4 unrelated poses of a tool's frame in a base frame.
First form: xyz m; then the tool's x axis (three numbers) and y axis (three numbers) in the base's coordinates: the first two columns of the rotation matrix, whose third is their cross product.
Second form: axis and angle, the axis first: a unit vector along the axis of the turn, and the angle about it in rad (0 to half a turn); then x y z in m. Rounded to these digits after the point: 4 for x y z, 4 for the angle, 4 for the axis.
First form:
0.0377, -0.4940, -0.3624, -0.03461, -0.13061, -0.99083, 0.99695, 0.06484, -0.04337
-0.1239, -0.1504, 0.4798, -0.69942, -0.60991, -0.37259, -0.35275, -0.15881, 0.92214
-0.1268, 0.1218, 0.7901, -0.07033, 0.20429, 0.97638, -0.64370, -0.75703, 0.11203
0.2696, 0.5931, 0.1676, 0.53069, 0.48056, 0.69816, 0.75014, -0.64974, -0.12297
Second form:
0.5214, 0.5847, -0.6215, 2.0052, 0.0377, -0.4940, -0.3624
0.3771, -0.6443, -0.6654, 2.9471, -0.1239, -0.1504, 0.4798
0.6421, -0.1879, 0.7432, 2.5345, -0.1268, 0.1218, 0.7901
-0.8687, -0.3705, -0.3289, 2.7194, 0.2696, 0.5931, 0.1676

